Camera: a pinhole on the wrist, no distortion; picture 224 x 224 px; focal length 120.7 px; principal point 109.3 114.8 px. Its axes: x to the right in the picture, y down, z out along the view. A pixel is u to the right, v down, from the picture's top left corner.
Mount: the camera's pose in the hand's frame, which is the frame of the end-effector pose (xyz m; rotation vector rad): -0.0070 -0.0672 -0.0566 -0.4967 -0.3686 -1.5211
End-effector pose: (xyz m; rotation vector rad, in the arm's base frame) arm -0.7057 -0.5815 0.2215 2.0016 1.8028 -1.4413
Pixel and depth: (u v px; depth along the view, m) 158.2 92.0 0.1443
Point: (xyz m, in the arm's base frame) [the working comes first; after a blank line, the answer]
In the camera's frame: 0.0585 -0.0273 0.1443

-0.7916 -0.6453 0.2019
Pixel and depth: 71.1 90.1 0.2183
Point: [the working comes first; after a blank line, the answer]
In the camera's frame: -0.0691 -0.0447 0.2183

-0.6680 -0.6992 0.1398
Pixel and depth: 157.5 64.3 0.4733
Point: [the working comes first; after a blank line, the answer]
In the camera's frame: 0.1890 -0.1980 0.4733

-0.9239 -0.9892 0.0652
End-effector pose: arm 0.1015 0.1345 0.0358 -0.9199 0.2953 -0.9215
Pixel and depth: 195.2 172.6 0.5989
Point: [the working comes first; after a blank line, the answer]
In the camera's frame: 0.4262 0.2868 0.5989

0.6131 0.1976 0.5714
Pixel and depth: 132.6 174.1 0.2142
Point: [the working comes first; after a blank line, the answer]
In the camera's frame: 0.0413 0.1052 0.2142

0.2551 0.1224 0.1295
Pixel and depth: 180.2 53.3 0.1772
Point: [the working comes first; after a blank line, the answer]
In the camera's frame: 0.1041 -0.0903 0.1772

0.1093 0.2674 0.1650
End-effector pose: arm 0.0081 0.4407 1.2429 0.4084 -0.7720 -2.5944
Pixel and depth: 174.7 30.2 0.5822
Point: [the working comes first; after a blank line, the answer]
In the camera's frame: 0.3155 -0.4081 0.5822

0.0750 0.9106 1.7981
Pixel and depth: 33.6 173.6 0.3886
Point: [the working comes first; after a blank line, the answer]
In the camera's frame: -0.2437 0.1893 0.3886

-0.1217 0.1457 1.5097
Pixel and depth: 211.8 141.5 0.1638
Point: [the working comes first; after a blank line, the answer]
In the camera's frame: 0.1391 0.0362 0.1638

-0.1192 0.5663 1.3008
